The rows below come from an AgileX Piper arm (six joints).
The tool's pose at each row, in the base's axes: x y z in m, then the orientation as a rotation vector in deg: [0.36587, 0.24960, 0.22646, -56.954, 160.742, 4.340]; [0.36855, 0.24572, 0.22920, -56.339, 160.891, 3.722]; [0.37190, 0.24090, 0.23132, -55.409, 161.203, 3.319]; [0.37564, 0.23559, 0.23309, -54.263, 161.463, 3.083]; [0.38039, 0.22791, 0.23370, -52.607, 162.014, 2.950]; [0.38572, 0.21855, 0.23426, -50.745, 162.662, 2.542]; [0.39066, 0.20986, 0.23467, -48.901, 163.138, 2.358]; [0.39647, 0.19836, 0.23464, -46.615, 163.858, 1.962]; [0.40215, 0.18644, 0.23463, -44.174, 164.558, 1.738]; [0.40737, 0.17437, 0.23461, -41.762, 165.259, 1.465]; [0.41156, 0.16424, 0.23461, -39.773, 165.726, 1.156]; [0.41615, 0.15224, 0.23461, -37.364, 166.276, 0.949]
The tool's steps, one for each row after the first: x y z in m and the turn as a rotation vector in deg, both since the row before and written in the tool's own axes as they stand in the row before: [-0.00011, -0.00472, -0.00273, 0.450, 0.066, 0.384]; [0.00003, -0.00589, -0.00208, 0.316, 0.076, 0.632]; [0.00002, -0.00652, -0.00169, 0.255, -0.063, 0.765]; [0.00075, -0.00900, -0.00057, 0.184, 0.040, 1.158]; [0.00109, -0.01072, -0.00055, 0.358, 0.140, 1.294]; [0.00081, -0.00997, -0.00034, 0.250, -0.033, 1.259]; [0.00148, -0.01280, 0.00006, 0.377, 0.136, 1.579]; [0.00145, -0.01312, 0.00008, 0.281, 0.081, 1.683]; [0.00153, -0.01306, 0.00008, 0.300, 0.132, 1.662]; [0.00113, -0.01090, 0.00008, 0.319, 0.043, 1.347]; [0.00136, -0.01277, 0.00010, 0.274, 0.042, 1.638]
